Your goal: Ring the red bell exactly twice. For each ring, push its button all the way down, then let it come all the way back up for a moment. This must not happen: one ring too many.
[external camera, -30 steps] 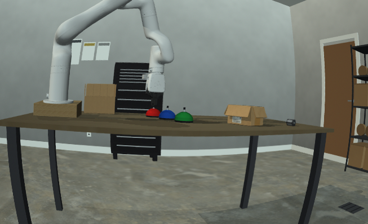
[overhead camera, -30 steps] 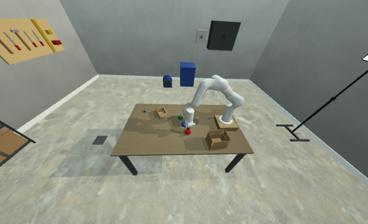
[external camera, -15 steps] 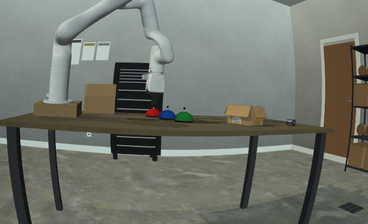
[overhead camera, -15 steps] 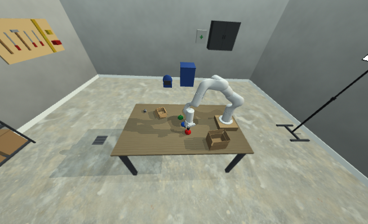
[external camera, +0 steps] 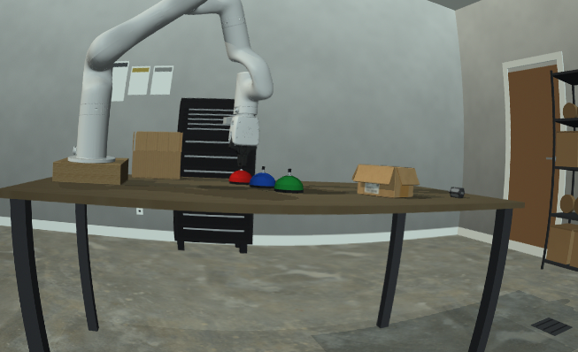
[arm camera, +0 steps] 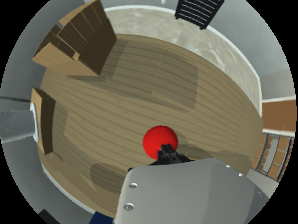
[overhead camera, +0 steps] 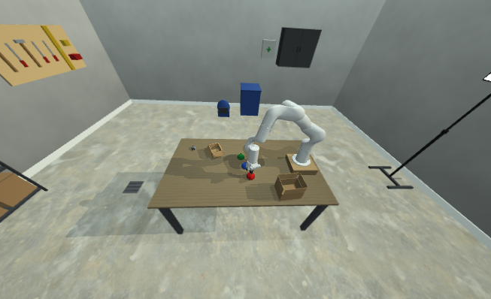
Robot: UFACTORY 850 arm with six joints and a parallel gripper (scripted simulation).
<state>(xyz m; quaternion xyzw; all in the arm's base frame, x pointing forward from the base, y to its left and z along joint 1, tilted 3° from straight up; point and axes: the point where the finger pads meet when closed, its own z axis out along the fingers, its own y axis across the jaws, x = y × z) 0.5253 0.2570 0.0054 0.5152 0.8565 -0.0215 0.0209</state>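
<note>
Now: hand 40 mm above the red bell. The rest, counted from my hand: green bell: 250 mm to the right, 130 mm ahead, 40 mm below; blue bell: 130 mm to the right, 70 mm ahead, 40 mm below; dark object: 700 mm ahead, 290 mm to the right, 60 mm below.
</note>
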